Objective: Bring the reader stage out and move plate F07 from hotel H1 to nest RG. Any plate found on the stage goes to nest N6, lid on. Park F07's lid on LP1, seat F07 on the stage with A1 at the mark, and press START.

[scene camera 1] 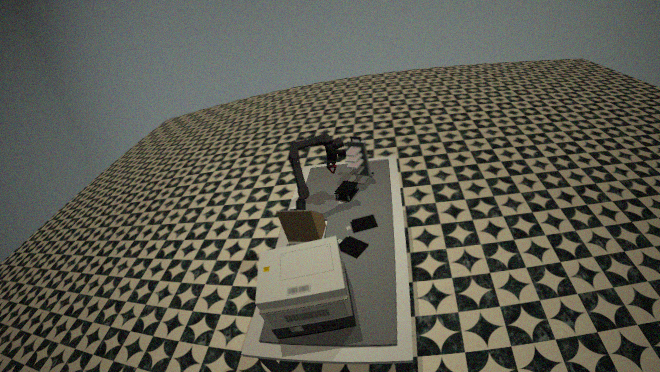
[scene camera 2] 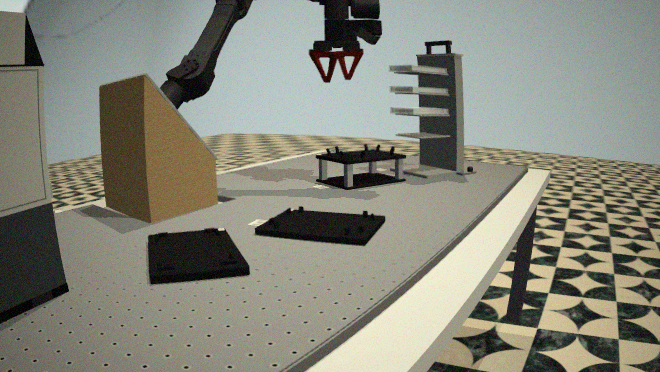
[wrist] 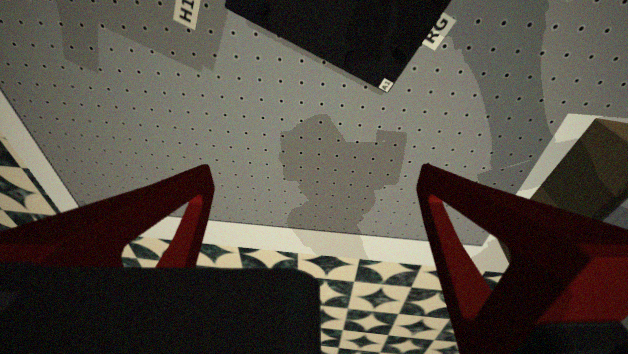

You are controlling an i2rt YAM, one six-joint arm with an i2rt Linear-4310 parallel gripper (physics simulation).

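Note:
My gripper is open and empty, high above the table. The black raised stand is below it; in the wrist view labels RG and A1 are at the stand's edge and corner. Hotel H1 is the grey tower to the right in scene view 2, holding several clear, pale plates on its shelves. Which is F07 cannot be told. The reader is the large white box; its stage does not show. START, N6 and LP1 labels are not readable.
A tan slanted box stands near the arm's base. A flat black pegged nest and another black pad lie between stand and reader. The table's white rim borders the perforated top.

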